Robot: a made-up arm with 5 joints. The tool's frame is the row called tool. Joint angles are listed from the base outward. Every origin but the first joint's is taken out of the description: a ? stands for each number. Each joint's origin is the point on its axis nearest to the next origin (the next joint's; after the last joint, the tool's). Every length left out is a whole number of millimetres.
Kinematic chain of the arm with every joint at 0, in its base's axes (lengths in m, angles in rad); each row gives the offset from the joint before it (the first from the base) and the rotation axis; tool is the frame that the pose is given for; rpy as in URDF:
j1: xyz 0.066 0 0.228 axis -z
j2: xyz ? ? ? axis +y
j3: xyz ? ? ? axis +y
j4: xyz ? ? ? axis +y
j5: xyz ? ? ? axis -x
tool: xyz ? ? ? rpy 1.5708 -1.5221 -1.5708
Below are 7 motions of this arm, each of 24 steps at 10 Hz.
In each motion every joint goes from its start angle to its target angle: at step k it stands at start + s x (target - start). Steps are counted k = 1, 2, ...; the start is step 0. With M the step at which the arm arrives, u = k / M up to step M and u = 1 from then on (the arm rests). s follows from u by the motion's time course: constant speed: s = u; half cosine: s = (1 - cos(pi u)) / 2; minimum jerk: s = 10 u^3 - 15 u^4 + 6 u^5.
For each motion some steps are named. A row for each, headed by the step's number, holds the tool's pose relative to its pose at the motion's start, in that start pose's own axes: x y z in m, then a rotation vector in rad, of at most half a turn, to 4 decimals.
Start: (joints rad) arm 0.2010 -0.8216 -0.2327 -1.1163 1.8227
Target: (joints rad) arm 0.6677 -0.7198 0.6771 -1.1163 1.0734
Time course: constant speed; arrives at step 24
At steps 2, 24:
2: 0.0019 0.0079 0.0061 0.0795 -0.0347 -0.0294
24: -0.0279 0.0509 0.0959 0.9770 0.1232 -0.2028

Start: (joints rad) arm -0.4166 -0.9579 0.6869 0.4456 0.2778
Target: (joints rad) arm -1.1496 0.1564 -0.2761 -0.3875 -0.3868
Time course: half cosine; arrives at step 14
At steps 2, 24:
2: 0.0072 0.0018 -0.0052 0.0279 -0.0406 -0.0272
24: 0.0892 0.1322 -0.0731 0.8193 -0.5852 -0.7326

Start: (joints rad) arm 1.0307 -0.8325 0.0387 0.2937 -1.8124
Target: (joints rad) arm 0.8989 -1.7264 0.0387 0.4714 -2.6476
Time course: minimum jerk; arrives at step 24
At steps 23, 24:
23: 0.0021 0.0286 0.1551 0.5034 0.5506 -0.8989
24: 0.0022 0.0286 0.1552 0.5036 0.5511 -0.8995

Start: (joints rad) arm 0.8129 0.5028 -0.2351 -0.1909 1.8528
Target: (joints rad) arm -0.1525 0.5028 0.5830 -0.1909 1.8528
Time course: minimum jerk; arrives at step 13
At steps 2, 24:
2: 0.0077 0.0013 0.0001 0.0164 -0.0321 0.0024
24: 0.1897 0.0562 0.1290 0.5292 -1.0265 0.4628

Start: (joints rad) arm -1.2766 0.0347 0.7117 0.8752 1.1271
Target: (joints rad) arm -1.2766 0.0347 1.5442 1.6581 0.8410
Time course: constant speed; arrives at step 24
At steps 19, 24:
19: -0.0442 0.0825 0.0082 1.0534 0.7294 -0.1947
24: -0.0518 0.0966 0.0231 1.3037 0.9614 -0.2209

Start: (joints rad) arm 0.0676 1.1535 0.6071 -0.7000 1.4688
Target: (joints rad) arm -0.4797 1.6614 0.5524 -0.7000 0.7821
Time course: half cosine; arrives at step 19
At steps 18, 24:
18: 0.0497 0.0998 -0.0140 0.4547 0.0705 -0.1439
24: 0.0498 0.1005 -0.0140 0.4571 0.0727 -0.1445

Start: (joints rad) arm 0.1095 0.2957 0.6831 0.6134 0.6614
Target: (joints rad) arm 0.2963 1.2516 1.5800 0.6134 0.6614
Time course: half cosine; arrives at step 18
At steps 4, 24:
4: -0.0136 0.0058 -0.0156 0.1270 0.1757 -0.0217
24: -0.0976 0.0587 0.0030 1.2058 1.4097 -0.1262

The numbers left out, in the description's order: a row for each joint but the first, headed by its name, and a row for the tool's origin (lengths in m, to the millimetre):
j2: 0.043 -0.011 0
j3: 0.031 0 0.124
j4: 0.081 0 0.003
j5: 0.052 0 0
tool: 0 0 0

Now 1 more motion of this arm.
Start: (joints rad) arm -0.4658 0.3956 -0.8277 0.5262 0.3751
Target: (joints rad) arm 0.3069 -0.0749 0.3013 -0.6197 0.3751
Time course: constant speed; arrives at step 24
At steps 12, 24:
12: -0.0283 -0.0791 0.0392 -0.4439 -0.1038 0.0107
24: -0.0555 -0.1196 0.1126 -0.8790 -0.1910 0.1163

